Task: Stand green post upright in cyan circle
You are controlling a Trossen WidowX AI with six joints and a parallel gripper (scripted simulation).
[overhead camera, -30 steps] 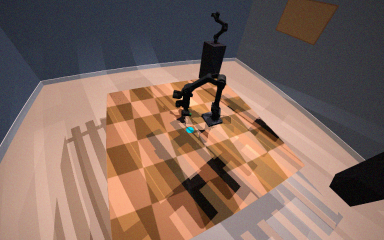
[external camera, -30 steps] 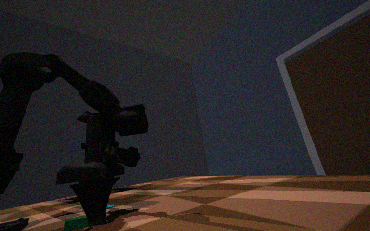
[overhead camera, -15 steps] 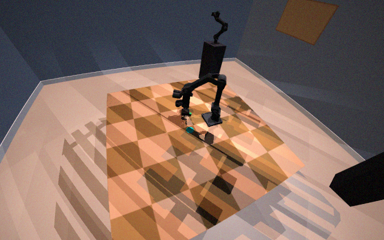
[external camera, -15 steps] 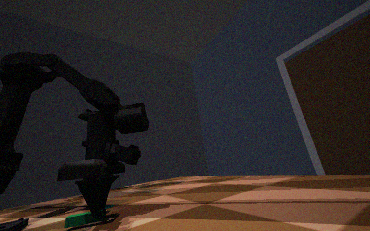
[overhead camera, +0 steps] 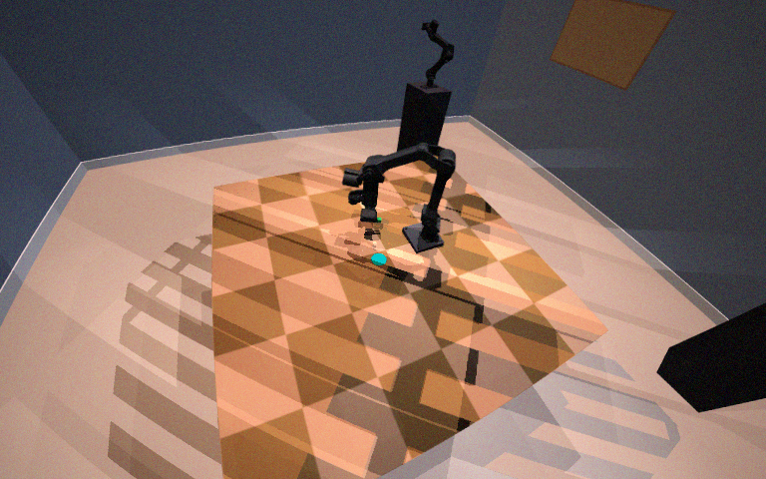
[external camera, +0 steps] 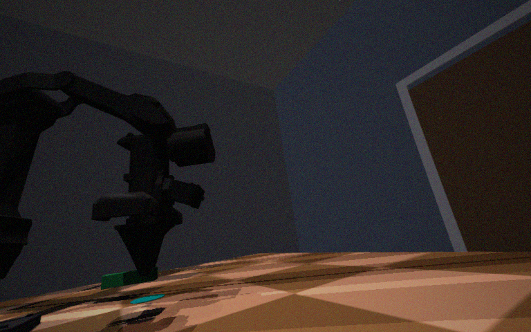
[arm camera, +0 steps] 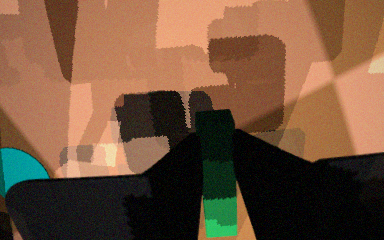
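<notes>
Right now the cyan circle is 17 cm to the left of my gripper tip, 6 cm below it and 4 cm ahead of it. Also, from my gripper tip: green post 2 cm behind, 1 cm to the left.
</notes>
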